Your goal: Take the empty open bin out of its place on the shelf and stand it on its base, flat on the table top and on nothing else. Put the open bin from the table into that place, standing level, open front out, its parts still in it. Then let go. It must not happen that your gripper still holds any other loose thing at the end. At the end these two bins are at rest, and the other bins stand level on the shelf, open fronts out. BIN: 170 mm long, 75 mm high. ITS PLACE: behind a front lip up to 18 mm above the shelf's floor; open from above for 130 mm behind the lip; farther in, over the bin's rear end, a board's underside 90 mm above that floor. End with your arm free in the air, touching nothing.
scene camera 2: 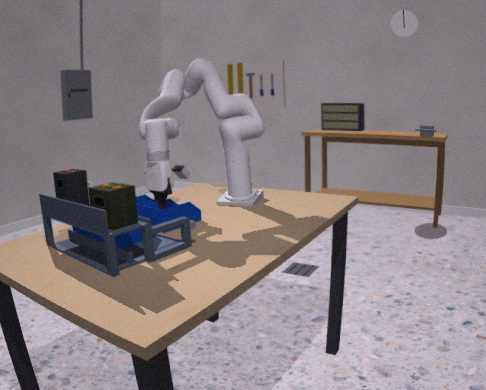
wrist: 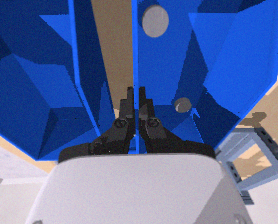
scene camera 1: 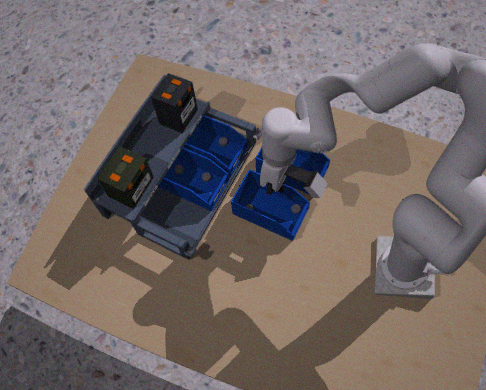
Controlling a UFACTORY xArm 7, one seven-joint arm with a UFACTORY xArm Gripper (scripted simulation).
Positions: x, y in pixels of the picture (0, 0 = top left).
Labels:
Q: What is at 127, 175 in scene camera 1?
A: A green box.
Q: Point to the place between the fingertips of my gripper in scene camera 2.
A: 161, 210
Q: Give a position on a green box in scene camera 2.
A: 119, 202

